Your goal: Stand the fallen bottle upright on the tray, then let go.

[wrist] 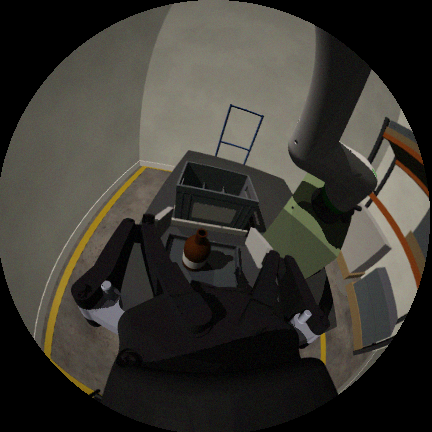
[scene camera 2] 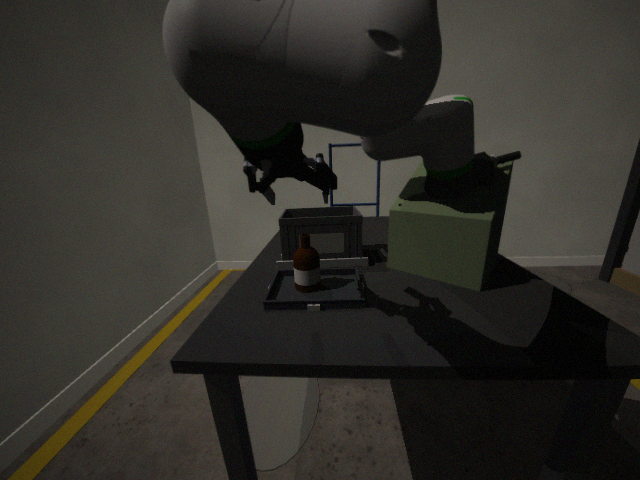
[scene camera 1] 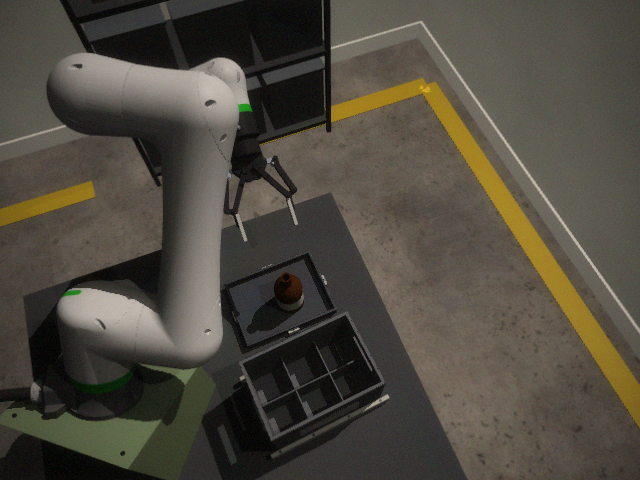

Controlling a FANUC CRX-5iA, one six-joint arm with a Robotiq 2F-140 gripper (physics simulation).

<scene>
My gripper shows in the wrist view, in scene camera 2 (299,198) and in scene camera 1. The same spot on my gripper: (scene camera 1: 273,161) is (wrist: 99,290).
</scene>
